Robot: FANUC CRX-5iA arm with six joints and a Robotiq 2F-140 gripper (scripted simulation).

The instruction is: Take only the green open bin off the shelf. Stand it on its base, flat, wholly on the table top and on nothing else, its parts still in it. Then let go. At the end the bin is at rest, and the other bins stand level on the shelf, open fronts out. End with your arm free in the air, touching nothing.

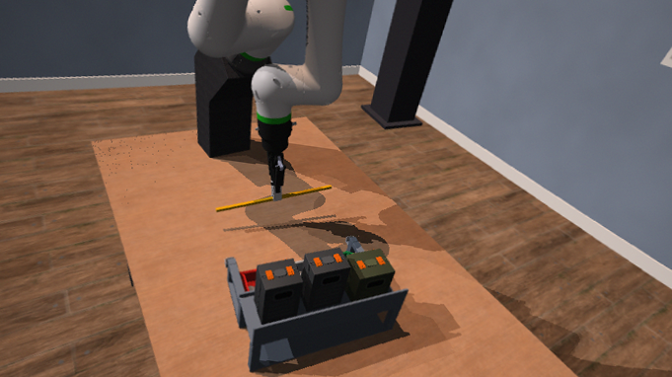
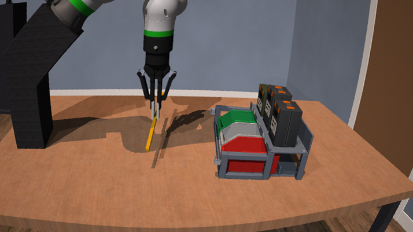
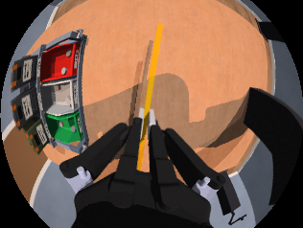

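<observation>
The thin yellow bar lies 3 cm below my hand. Round my hand: green open bin 32 cm ahead, 9 cm to the left, 8 cm below; then red bin 30 cm ahead, 14 cm to the right, 8 cm below; then grey bin 31 cm ahead, 8 cm below, 2 cm to the right.
</observation>
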